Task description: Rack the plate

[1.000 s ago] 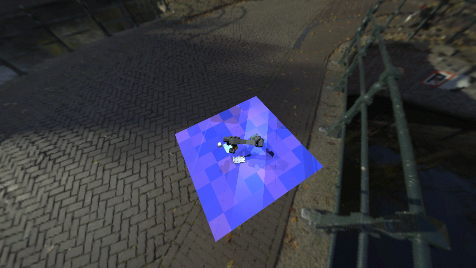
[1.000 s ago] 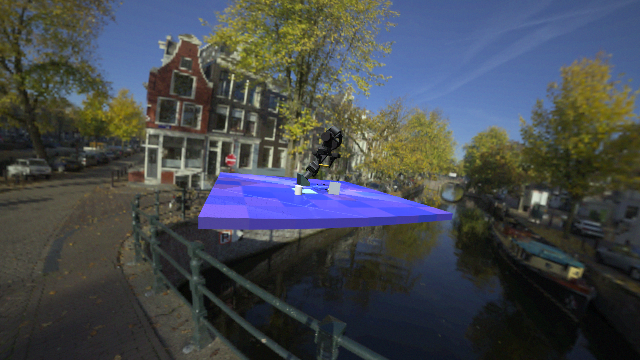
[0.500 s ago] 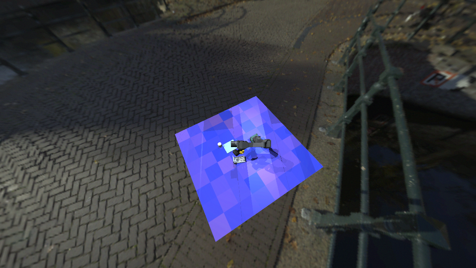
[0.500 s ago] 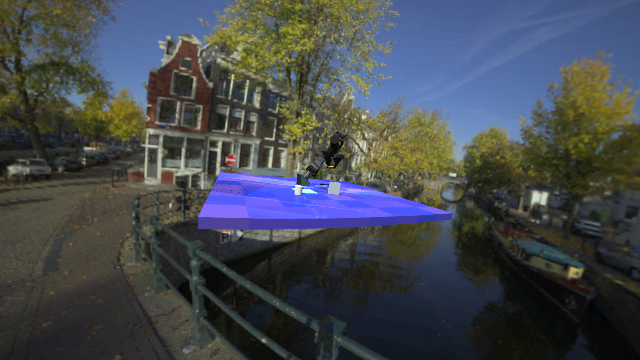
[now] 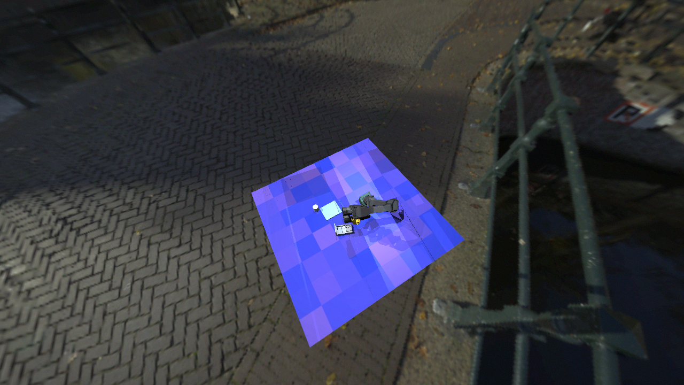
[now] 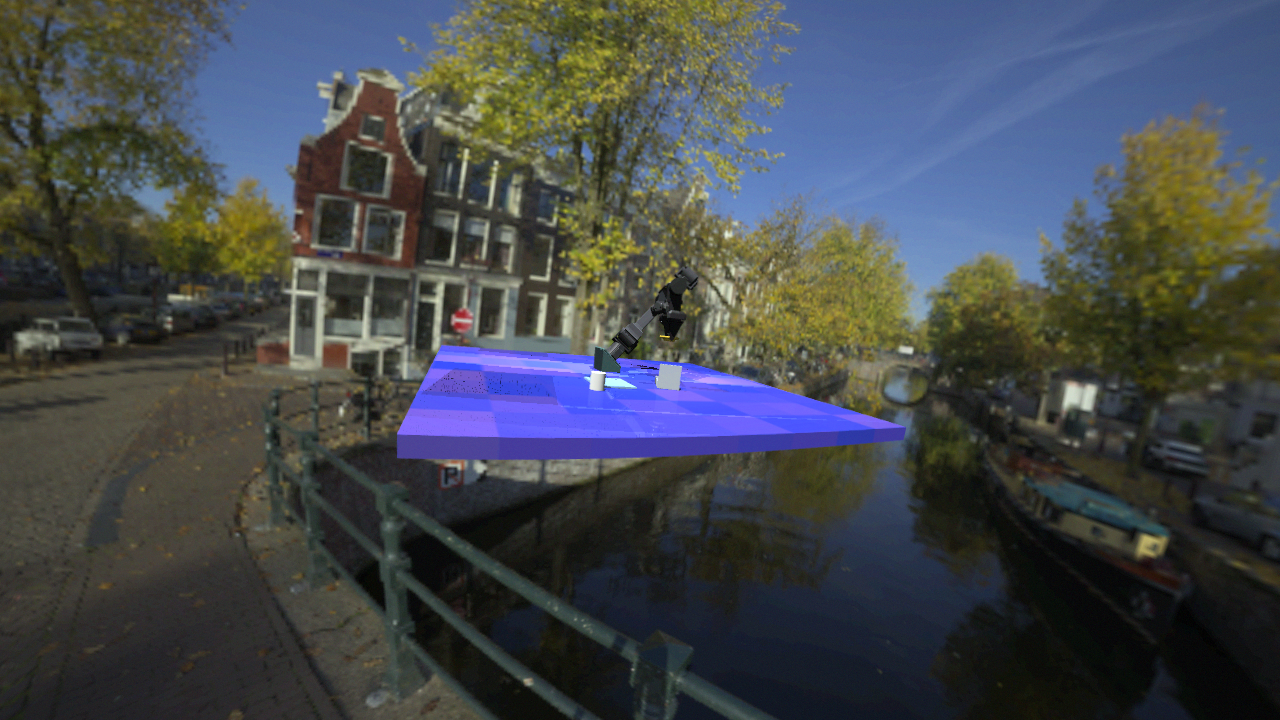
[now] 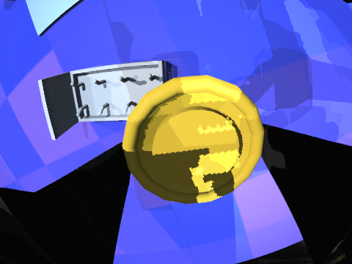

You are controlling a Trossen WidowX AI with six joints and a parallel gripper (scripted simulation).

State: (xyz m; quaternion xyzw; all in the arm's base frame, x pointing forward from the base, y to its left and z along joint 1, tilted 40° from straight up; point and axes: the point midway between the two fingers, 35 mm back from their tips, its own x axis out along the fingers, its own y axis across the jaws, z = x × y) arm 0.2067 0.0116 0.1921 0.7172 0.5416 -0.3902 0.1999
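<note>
Right now my gripper tip is 130 mm above the dish rack, 90 mm short of it and 40 mm to the left of it. From my gripper tip the other things lie so: blue spoon: 260 mm to the right, 150 mm below, 30 mm behind; then white cup: 330 mm to the right, 180 mm ahead, 120 mm below; then yellow plate: 10 mm above.
</note>
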